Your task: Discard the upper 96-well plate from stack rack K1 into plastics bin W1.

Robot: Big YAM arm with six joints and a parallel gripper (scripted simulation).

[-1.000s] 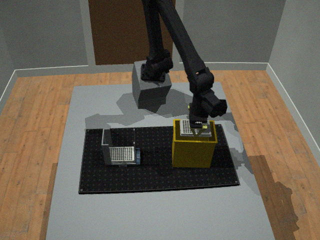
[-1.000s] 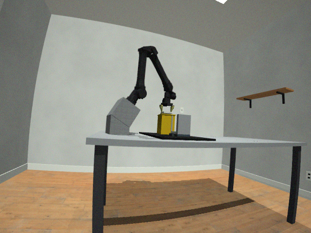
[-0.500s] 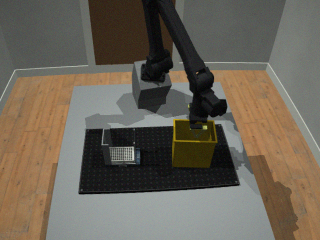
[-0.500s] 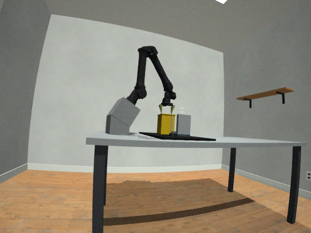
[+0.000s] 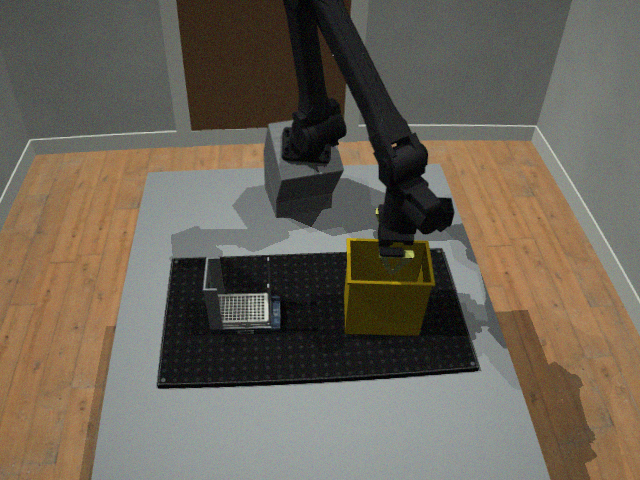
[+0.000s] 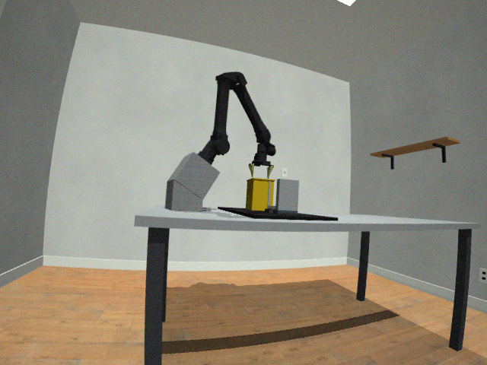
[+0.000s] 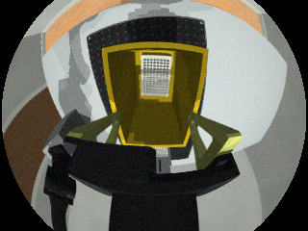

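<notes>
The yellow plastics bin W1 lies 11 cm below my hand.
</notes>
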